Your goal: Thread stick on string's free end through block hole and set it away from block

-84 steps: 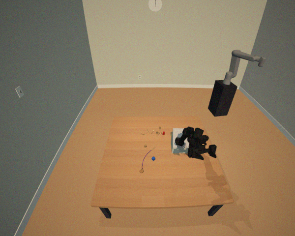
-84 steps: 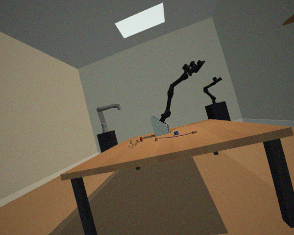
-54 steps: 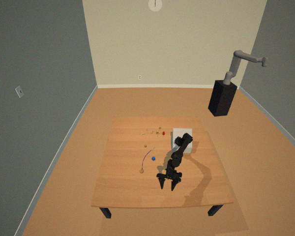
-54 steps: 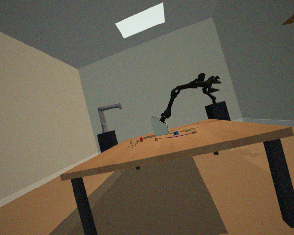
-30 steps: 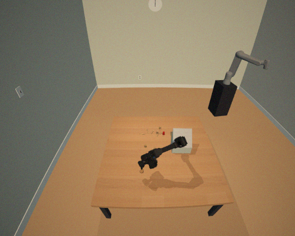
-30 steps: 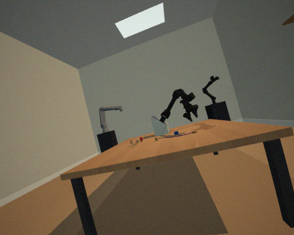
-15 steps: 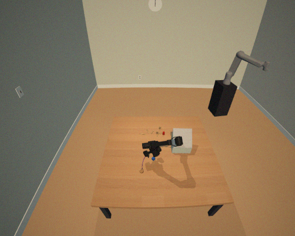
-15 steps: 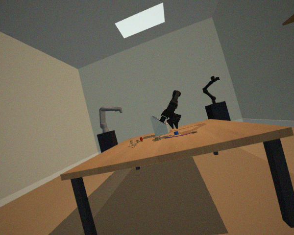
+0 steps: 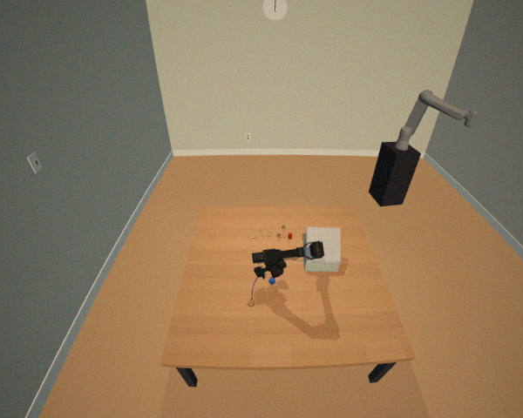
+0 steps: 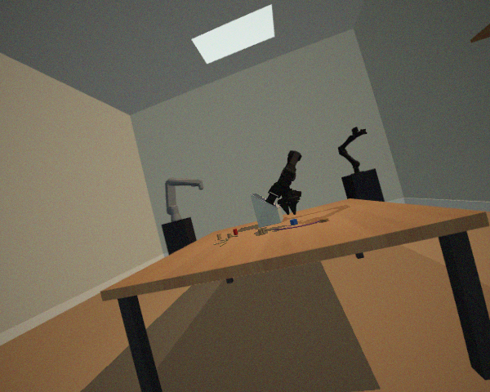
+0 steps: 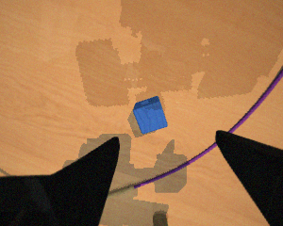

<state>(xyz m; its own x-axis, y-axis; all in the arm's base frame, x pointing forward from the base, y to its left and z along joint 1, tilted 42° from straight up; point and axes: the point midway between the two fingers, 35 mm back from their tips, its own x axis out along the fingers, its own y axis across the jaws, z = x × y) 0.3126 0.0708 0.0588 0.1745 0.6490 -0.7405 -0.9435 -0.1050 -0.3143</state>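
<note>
My gripper tip is now 1 cm past the blue block and 5 cm above it. Also, from my gripper tip: wooden cylinder 5 cm ahead, 20 cm to the right, 5 cm below; then thin wooden stick 3 cm behind, 14 cm to the right, 6 cm below; then round wooden button 13 cm ahead, 13 cm to the left, 5 cm below.
</note>
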